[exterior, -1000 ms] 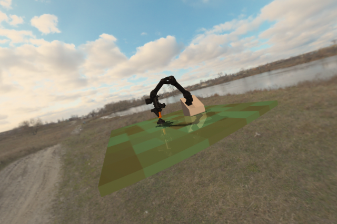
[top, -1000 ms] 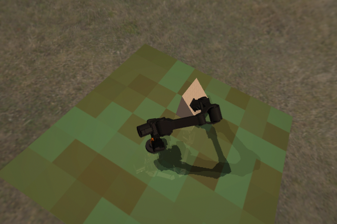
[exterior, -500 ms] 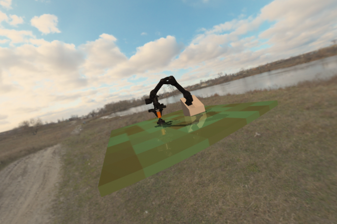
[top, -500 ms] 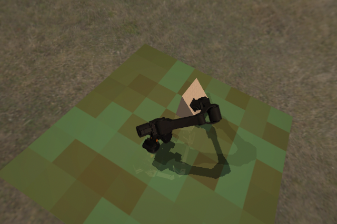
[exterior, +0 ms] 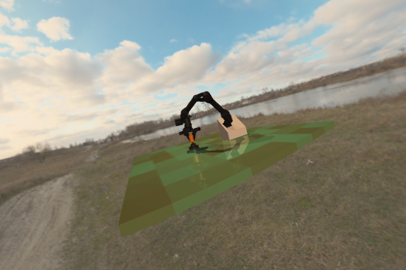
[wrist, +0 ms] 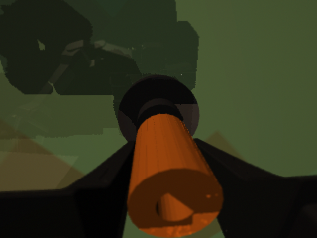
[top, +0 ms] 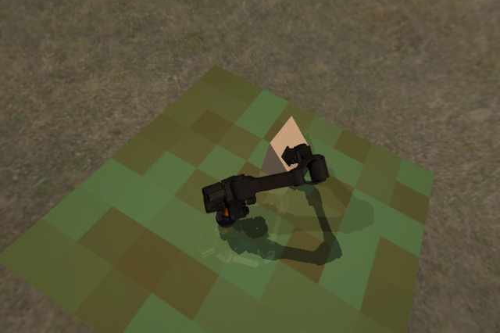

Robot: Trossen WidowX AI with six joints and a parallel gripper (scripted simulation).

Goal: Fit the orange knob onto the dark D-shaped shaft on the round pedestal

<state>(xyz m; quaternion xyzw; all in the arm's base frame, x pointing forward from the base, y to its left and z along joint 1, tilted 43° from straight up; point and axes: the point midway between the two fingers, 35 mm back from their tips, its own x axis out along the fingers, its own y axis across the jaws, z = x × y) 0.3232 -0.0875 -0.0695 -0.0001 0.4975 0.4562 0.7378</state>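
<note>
The orange knob lies 20 mm above my gripper tip. Round my gripper tip: dark round pedestal (40 mm below).
</note>
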